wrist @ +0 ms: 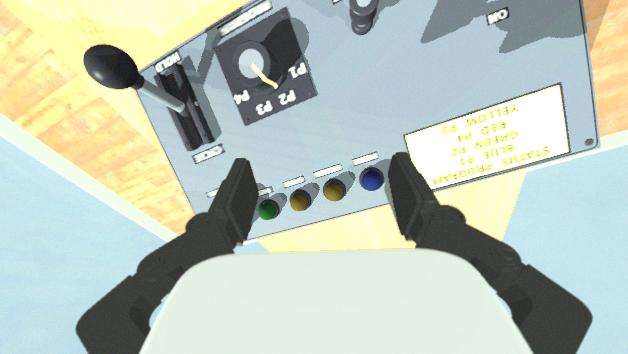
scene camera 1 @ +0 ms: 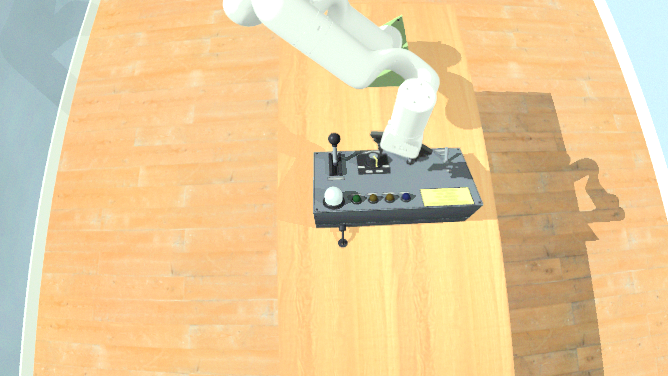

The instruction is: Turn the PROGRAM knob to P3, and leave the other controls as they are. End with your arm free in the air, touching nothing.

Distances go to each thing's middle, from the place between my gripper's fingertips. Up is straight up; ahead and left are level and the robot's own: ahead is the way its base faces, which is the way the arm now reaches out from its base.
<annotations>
Right now my hand is 3 cm short of the grey control box (wrist: 469, 97), 1 cm to the right of it and 16 cm above it. Also, from my hand: black ball lever (wrist: 110, 66) 7 cm behind, 18 cm to the right, 13 cm below.
</annotations>
